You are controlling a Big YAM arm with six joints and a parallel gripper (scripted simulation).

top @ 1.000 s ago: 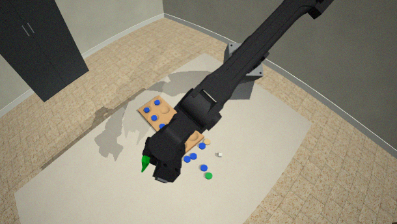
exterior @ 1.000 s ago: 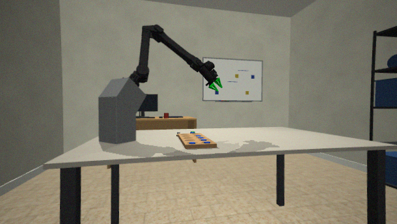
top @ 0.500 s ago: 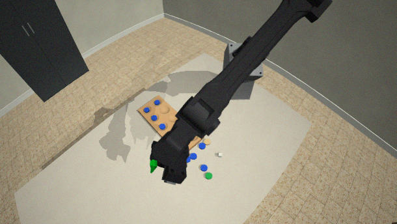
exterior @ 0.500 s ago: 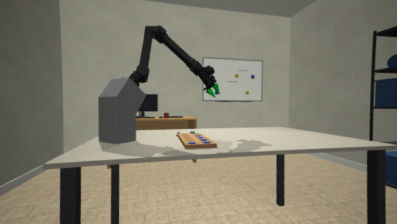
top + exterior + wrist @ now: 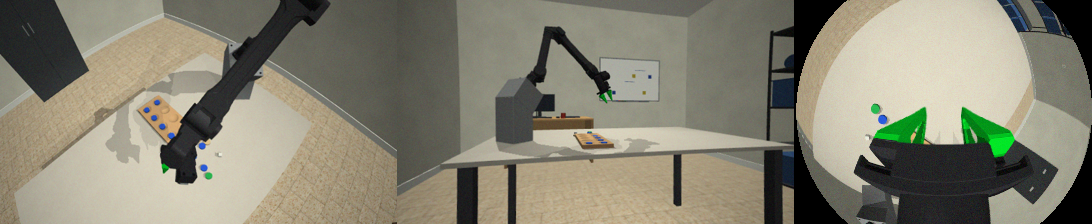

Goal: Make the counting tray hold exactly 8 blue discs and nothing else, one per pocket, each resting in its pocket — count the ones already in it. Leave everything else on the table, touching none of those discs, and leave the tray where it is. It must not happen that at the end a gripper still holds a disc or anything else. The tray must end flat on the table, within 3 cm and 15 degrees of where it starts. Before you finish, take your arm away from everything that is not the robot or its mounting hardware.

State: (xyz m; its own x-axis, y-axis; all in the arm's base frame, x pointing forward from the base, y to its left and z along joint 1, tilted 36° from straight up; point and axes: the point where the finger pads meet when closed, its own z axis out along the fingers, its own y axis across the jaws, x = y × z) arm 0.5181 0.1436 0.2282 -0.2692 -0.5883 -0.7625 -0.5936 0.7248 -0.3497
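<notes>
The green disc lies 140 mm behind my hand, 30 mm to the left of it and 240 mm below it. Also, from my hand: wooden counting tray 130 mm behind, 330 mm to the right, 240 mm below; tan disc 240 mm behind, 130 mm to the right, 240 mm below; small white cube 250 mm behind, 30 mm to the right, 240 mm below.
</notes>
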